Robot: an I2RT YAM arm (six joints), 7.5 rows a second.
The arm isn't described. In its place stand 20 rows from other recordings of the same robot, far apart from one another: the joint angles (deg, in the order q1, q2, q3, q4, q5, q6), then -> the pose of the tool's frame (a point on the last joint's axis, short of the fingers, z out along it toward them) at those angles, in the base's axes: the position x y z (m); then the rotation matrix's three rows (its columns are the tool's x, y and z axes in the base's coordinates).
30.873 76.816 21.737 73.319 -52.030 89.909 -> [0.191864 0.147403 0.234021], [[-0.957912 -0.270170 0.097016], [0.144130 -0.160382 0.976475], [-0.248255 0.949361 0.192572]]
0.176 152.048 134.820 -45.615 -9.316 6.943 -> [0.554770 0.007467 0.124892], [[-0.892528 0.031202 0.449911], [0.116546 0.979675 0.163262], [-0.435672 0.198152 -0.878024]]
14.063 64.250 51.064 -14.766 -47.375 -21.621 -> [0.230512 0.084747 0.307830], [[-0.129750 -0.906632 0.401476], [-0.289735 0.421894 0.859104], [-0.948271 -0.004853 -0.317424]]
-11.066 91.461 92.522 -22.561 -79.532 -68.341 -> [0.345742 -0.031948 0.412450], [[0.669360 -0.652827 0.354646], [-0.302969 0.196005 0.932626], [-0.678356 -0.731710 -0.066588]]
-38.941 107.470 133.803 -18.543 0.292 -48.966 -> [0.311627 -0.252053 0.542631], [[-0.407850 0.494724 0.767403], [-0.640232 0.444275 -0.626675], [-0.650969 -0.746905 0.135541]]
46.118 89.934 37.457 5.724 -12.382 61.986 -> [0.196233 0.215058 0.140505], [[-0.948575 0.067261 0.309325], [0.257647 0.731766 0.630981], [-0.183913 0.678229 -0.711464]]
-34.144 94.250 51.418 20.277 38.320 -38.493 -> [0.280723 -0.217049 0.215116], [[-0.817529 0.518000 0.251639], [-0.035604 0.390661 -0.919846], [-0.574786 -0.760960 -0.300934]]
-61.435 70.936 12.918 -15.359 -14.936 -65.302 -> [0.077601 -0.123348 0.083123], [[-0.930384 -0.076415 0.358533], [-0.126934 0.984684 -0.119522], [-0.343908 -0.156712 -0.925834]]
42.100 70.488 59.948 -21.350 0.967 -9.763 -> [0.205719 0.185072 0.318615], [[-0.274435 -0.716614 0.641210], [-0.476481 0.680534 0.556632], [-0.835256 -0.152765 -0.528215]]
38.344 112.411 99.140 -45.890 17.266 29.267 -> [0.342424 0.257386 0.266992], [[-0.818734 -0.083486 0.568070], [-0.052375 0.996107 0.070907], [-0.571779 0.028301 -0.819920]]
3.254 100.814 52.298 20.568 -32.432 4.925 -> [0.367005 0.039989 0.180255], [[-0.510907 -0.478803 0.713949], [0.043531 0.815048 0.577755], [-0.858533 0.326258 -0.395571]]
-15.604 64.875 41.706 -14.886 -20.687 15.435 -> [0.235738 -0.052779 0.245146], [[-0.576616 0.142327 0.804523], [0.419550 0.896542 0.142093], [-0.701065 0.419471 -0.576674]]
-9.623 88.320 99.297 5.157 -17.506 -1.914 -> [0.341985 -0.047122 0.512939], [[0.278012 -0.116249 0.953517], [-0.079444 0.986467 0.143430], [-0.957287 -0.115627 0.265015]]
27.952 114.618 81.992 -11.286 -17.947 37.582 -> [0.389156 0.218919 0.197134], [[-0.877069 -0.135133 0.460966], [0.191444 0.781782 0.593436], [-0.440568 0.608733 -0.659806]]
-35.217 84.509 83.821 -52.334 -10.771 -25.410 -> [0.253821 -0.171020 0.346289], [[-0.793196 0.148708 0.590530], [0.043922 0.981170 -0.188084], [-0.607380 -0.123250 -0.784792]]
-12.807 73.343 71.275 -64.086 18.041 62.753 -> [0.226644 -0.062828 0.318901], [[-0.112402 0.945311 0.306190], [0.892450 0.231533 -0.387203], [-0.436920 0.229737 -0.869667]]
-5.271 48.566 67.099 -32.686 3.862 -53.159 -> [0.163796 -0.017519 0.419410], [[-0.271389 -0.100905 0.957166], [-0.776839 0.610084 -0.155945], [-0.568216 -0.785885 -0.243957]]
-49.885 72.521 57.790 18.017 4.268 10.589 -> [0.192707 -0.232838 0.367317], [[0.185244 0.789916 0.584566], [0.064544 0.583797 -0.809330], [-0.980571 0.187654 0.057161]]
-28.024 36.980 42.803 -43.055 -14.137 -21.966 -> [0.121629 -0.054887 0.291194], [[-0.601543 0.063552 0.796308], [-0.090737 0.984943 -0.147150], [-0.793670 -0.160772 -0.586720]]
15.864 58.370 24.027 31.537 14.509 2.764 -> [0.219852 0.053205 0.244300], [[-0.048189 -0.021637 0.998604], [0.034838 0.999121 0.023330], [-0.998230 0.035914 -0.047393]]
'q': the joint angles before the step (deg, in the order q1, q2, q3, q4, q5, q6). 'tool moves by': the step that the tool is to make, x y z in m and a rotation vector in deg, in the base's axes. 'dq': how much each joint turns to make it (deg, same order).
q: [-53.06, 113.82, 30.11, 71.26, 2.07, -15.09]
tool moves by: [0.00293, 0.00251, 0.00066, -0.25, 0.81, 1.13]
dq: [0.66, -0.35, -0.02, -0.59, -0.29, -0.88]
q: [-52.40, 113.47, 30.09, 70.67, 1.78, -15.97]
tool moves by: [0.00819, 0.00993, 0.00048, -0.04, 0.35, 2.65]
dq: [2.23, -0.52, -0.62, -0.09, -0.35, -0.38]
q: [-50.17, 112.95, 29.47, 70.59, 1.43, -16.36]
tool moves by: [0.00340, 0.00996, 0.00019, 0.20, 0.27, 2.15]
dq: [1.59, -0.81, -1.24, 0.10, -0.53, -0.20]
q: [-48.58, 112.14, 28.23, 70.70, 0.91, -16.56]
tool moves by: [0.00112, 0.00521, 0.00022, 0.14, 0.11, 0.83]
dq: [0.79, -0.51, -0.72, 0.04, -0.04, 0.00]
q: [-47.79, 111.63, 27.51, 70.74, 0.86, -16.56]
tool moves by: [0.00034, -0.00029, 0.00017, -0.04, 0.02, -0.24]
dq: [0.04, 0.01, 0.11, -0.08, 0.29, 0.02]
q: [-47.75, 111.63, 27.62, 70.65, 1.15, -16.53]
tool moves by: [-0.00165, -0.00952, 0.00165, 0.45, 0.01, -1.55]
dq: [-1.37, 0.01, 1.50, -1.85, 0.10, 0.32]
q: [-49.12, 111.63, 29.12, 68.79, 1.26, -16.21]
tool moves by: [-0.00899, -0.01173, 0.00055, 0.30, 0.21, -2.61]
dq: [-2.60, 0.05, 0.86, -1.17, 0.00, 0.03]
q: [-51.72, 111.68, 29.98, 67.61, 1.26, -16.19]
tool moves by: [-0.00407, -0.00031, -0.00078, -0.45, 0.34, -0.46]
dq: [-0.62, 0.04, -0.57, 0.77, -0.02, -0.57]
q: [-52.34, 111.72, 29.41, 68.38, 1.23, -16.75]
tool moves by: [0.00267, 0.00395, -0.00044, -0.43, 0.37, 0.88]
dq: [0.83, 0.02, -0.37, 0.52, 0.09, -0.55]
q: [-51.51, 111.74, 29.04, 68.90, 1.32, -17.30]
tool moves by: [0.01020, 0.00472, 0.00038, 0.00, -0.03, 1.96]
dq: [1.97, 0.22, 0.67, -0.43, 0.00, 0.03]
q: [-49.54, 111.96, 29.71, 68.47, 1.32, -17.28]
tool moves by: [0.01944, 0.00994, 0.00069, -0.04, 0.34, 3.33]
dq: [3.83, 0.37, 1.40, -1.22, 0.55, -0.15]
